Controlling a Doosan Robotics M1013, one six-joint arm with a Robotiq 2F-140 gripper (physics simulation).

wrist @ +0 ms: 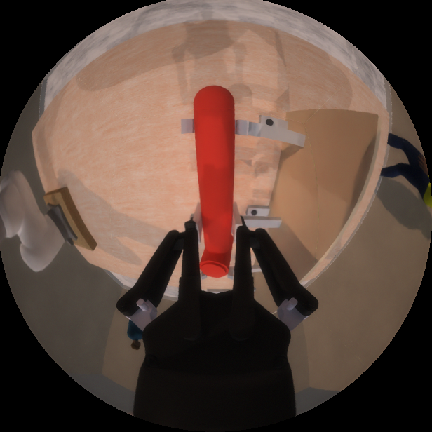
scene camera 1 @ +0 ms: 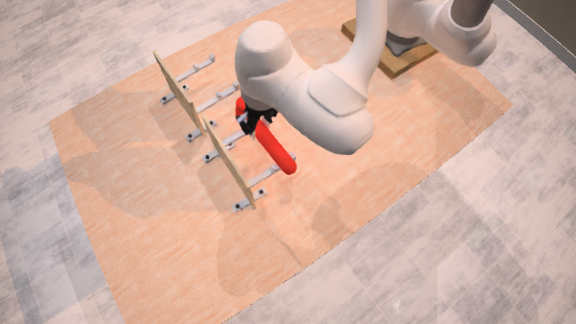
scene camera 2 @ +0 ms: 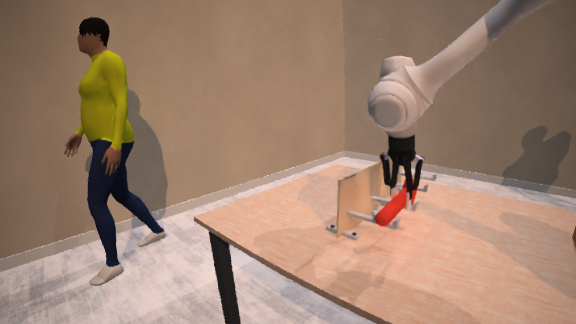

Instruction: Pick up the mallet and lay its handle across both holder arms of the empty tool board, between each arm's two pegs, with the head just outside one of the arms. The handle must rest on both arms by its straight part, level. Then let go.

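Frame: origin at the arm's base, x right, y back, z down, level; centimetres.
Seen in the pictures: gripper, fingertip midpoint: (scene camera 1: pixel 258 132); arm's base at its link origin: (scene camera 1: pixel 397 34).
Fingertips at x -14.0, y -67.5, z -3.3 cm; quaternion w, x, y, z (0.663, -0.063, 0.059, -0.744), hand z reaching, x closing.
Pixels of each thing's middle, then the offset from my fingertips to it. "*": a spot on its surface instead. Level surfaces: height alone.
- red mallet's handle at a spot on its surface: (scene camera 1: pixel 276 148) (scene camera 2: pixel 391 203) * dx -9.2, dy +0.9, dz -4.2 cm
- nearer tool board at the middle of its body: (scene camera 1: pixel 246 153) (scene camera 2: pixel 375 201) dx -5.2, dy -6.4, dz -1.8 cm
- mallet's head at a spot on its surface: (scene camera 1: pixel 240 106) * dx +6.3, dy -1.9, dz -6.7 cm
- second tool board at the middle of its body: (scene camera 1: pixel 195 86) (scene camera 2: pixel 405 175) dx +23.5, dy -9.9, dz -2.4 cm
- wooden table at its surface level: dz +7.4 cm
The red mallet's handle (scene camera 1: pixel 276 148) (scene camera 2: pixel 392 207) (wrist: pixel 215 155) is held over the nearer tool board (scene camera 1: pixel 227 157) (scene camera 2: pixel 354 200) (wrist: pixel 335 185). My gripper (scene camera 1: pixel 258 126) (scene camera 2: pixel 401 197) (wrist: pixel 216 209) points down, shut on the handle near the head. In the wrist view, the handle crosses the board's outer arm (wrist: pixel 270 132) between its two pegs. The other arm (wrist: pixel 265 221) is partly hidden by fingers and handle. The mallet's head (scene camera 1: pixel 240 106) is on the side towards the other board. Whether the handle touches the arms is unclear; it looks roughly level.
A second tool board (scene camera 1: pixel 175 87) with two arms stands in line beyond the first, close to the mallet's head. Metal feet (scene camera 1: pixel 249 200) (scene camera 2: pixel 342 232) hold the boards on the wooden table (scene camera 1: pixel 165 260) (scene camera 2: pixel 280 230). A person in yellow (scene camera 2: pixel 105 100) is on the floor beyond the table.
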